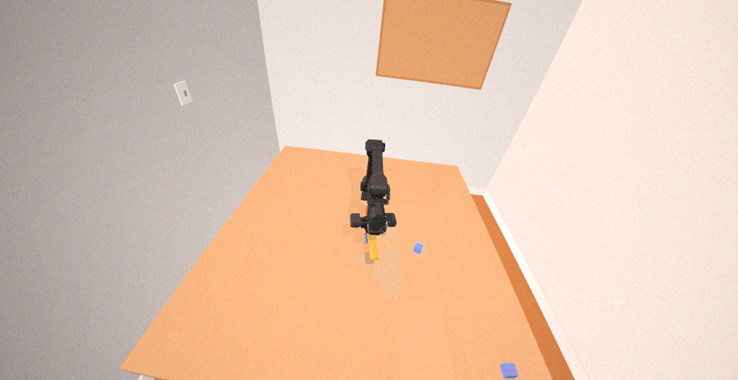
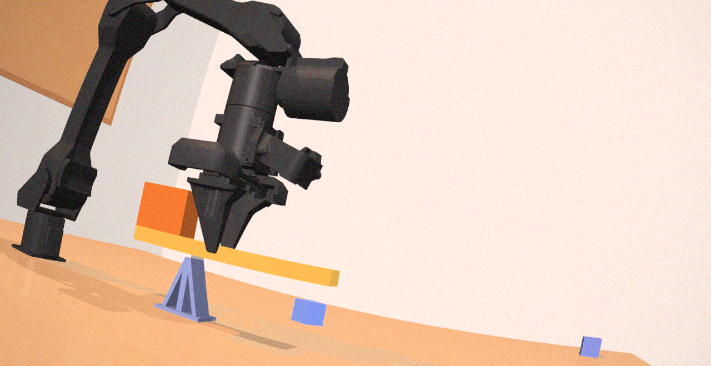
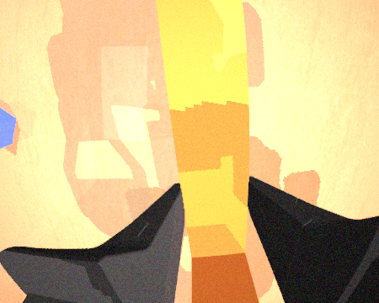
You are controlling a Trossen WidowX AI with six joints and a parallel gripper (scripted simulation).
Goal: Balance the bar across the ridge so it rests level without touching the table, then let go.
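The blue ridge lies 3 cm behind my gripper tip and 4 cm below it. Round my gripper tip: blue cube: 1 cm ahead, 22 cm to the left, 6 cm below.
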